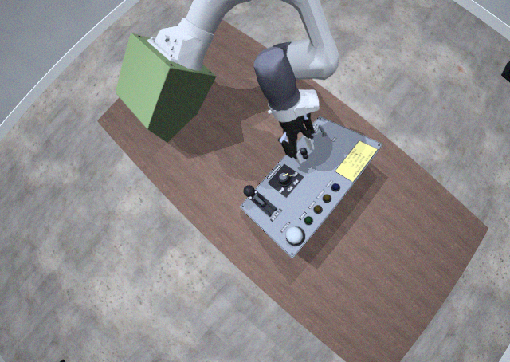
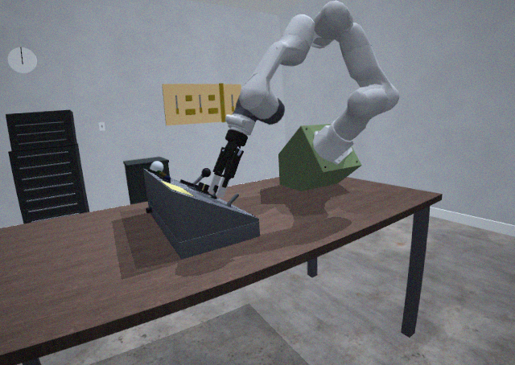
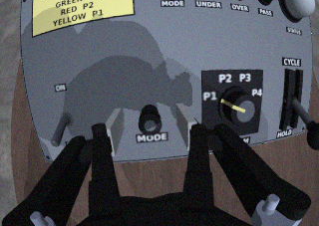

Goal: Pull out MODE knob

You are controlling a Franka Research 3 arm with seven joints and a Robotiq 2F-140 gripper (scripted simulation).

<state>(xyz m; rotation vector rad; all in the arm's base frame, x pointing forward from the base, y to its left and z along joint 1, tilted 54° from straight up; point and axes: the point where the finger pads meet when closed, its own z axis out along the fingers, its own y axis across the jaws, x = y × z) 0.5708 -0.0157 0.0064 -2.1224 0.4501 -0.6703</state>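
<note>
Right now the mode knob is 10 mm ahead of my hand and 20 mm below it. From my hand the other things lie so: program selector dial (10 mm ahead, 110 mm to the right, 20 mm below); then grey console (40 mm ahead, 60 mm to the right, 40 mm below); then toggle (20 mm ahead, 120 mm to the left, 20 mm below).
</note>
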